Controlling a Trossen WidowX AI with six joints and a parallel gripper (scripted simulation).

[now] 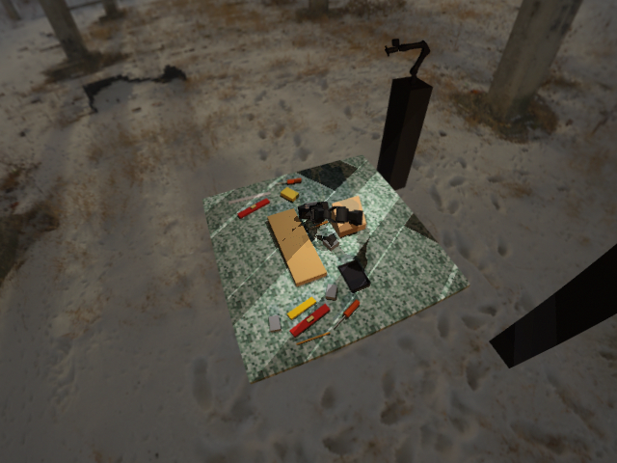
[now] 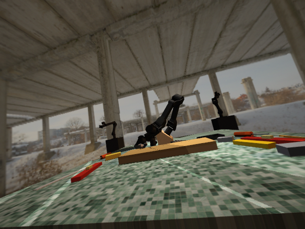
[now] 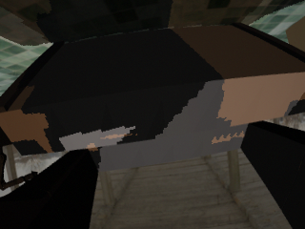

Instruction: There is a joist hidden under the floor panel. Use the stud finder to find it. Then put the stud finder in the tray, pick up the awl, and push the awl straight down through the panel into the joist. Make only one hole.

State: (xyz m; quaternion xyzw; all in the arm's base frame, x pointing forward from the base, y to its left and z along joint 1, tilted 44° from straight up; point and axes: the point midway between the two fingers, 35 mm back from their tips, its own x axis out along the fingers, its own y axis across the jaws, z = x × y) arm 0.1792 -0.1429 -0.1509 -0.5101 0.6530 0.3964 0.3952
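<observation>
Now: the stud finder 10 mm below my gripper tip and 10 mm ahead of it. Round my gripper tip: yellow block 190 mm to the right, 70 mm ahead, 50 mm below; orange-handled awl 140 mm to the left, 60 mm below, 20 mm ahead; black tray 550 mm to the left, 50 mm below, 10 mm behind.
</observation>
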